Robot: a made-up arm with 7 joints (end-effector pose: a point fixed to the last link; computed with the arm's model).
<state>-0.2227 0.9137 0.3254 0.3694 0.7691 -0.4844 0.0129</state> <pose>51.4 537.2 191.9 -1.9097 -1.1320 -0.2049</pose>
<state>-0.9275 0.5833 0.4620 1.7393 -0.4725 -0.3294 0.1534</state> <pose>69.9 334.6 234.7 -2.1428 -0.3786 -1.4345</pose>
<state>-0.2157 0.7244 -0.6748 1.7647 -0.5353 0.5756 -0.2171</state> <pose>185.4 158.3 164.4 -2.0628 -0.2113 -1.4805</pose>
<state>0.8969 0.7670 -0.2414 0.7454 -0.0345 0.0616 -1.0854</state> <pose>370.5 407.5 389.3 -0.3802 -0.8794 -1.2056</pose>
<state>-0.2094 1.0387 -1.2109 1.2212 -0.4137 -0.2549 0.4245</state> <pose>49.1 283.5 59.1 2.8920 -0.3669 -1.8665</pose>
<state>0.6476 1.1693 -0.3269 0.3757 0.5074 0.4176 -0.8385</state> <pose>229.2 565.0 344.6 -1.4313 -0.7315 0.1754</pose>
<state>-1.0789 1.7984 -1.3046 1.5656 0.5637 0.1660 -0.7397</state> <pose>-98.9 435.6 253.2 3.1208 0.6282 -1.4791</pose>
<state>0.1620 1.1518 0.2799 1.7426 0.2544 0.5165 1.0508</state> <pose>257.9 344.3 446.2 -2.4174 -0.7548 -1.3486</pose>
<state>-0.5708 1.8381 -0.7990 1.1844 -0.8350 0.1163 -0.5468</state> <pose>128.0 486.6 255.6 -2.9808 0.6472 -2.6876</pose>
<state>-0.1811 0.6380 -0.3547 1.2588 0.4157 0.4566 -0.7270</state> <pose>204.0 285.2 116.1 -2.2042 -0.4521 -0.3391</pose>
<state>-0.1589 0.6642 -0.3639 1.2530 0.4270 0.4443 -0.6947</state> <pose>210.7 291.4 120.7 -2.2118 -0.4687 -0.3545</pose>
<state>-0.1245 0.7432 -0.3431 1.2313 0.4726 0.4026 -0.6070</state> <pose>222.5 319.9 137.0 -2.2255 -0.5192 -0.3566</pose>
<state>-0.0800 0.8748 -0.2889 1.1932 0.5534 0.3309 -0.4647</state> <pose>237.1 368.3 172.1 -2.2345 -0.6166 -0.3580</pose>
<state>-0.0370 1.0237 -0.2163 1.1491 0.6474 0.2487 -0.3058</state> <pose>248.0 418.4 223.3 -2.2163 -0.7455 -0.3906</pose>
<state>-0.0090 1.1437 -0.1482 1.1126 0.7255 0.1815 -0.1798</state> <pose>251.5 453.3 272.5 -2.1632 -0.8588 -0.4607</pose>
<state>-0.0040 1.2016 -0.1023 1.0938 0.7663 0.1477 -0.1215</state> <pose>250.1 469.0 299.2 -2.1150 -0.9185 -0.5133</pose>
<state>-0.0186 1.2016 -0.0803 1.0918 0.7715 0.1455 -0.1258</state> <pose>247.3 471.3 300.7 -2.1087 -0.9283 -0.5048</pose>
